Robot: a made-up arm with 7 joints.
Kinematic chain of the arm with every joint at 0, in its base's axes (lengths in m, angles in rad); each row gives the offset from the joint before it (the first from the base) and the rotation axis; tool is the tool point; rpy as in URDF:
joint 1: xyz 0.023 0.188 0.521 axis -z
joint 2: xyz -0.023 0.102 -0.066 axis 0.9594 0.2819 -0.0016
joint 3: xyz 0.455 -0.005 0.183 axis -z
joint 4: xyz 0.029 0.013 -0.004 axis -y
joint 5: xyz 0.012 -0.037 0 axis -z
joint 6: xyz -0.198 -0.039 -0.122 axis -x
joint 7: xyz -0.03 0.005 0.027 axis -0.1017 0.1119 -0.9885
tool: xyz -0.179 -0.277 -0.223 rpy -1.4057 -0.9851 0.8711
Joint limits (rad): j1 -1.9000..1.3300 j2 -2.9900..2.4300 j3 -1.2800..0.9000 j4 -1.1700..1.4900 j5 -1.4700..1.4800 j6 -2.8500..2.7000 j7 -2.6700..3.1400
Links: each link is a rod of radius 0.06 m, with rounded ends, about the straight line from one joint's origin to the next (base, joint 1, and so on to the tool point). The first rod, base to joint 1, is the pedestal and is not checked.
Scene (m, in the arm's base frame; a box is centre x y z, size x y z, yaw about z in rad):
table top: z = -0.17
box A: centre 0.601 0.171 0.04 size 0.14 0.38 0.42 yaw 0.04
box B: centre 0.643 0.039 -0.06 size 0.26 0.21 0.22 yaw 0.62
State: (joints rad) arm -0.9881 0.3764 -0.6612 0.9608 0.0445 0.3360 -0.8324
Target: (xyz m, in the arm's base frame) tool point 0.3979 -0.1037 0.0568
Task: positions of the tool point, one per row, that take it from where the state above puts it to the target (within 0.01 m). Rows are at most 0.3 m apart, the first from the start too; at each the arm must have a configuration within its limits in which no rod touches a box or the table.
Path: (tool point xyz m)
1: 0.6038 0.5941 0.2753
2: 0.6313 0.3736 0.3910
3: 0.5706 0.1942 0.5626
4: 0.4317 0.1206 0.7523
5: 0.2653 0.1866 0.9002
6: 0.3395 0.0168 0.7668
7: 0.3785 -0.0972 0.5852
8: 0.3939 -0.1471 0.3905
9: 0.3981 -0.1431 0.2100
10: 0.3979 -0.1037 0.0568

